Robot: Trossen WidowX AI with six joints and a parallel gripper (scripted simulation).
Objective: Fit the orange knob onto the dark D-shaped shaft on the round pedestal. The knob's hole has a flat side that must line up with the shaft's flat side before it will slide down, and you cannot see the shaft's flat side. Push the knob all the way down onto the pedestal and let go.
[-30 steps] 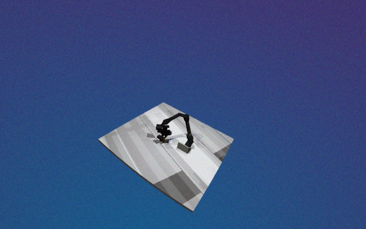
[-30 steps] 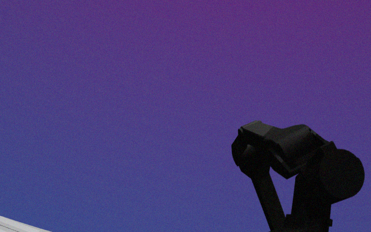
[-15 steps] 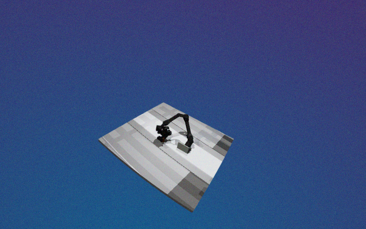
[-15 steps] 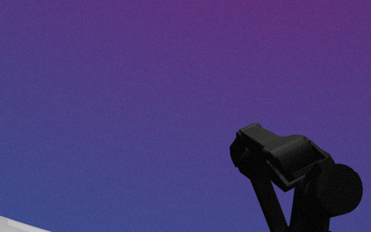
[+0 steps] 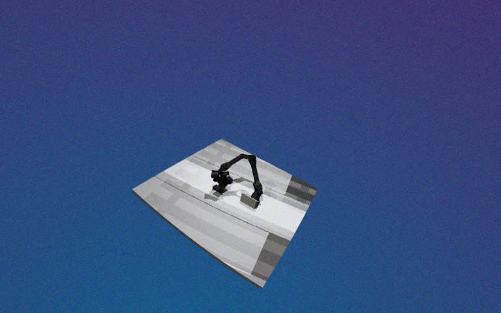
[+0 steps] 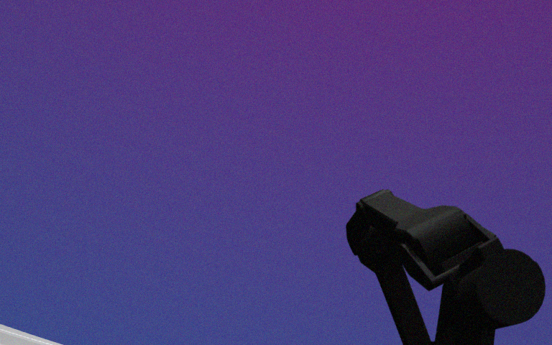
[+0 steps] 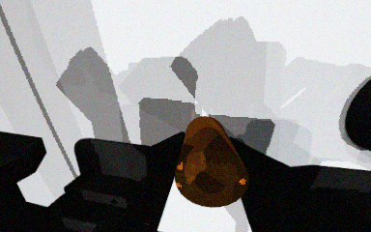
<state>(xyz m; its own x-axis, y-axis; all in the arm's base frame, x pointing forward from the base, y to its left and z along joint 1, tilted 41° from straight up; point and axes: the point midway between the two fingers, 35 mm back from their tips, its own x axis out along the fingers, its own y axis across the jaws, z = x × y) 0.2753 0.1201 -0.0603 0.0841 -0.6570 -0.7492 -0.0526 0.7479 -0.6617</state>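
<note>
Right now the dark round pedestal is 17 cm to the right of my gripper tip, 5 cm ahead of it and 2 cm above it. Also, from my gripper tip: orange knob 2 cm above.
</note>
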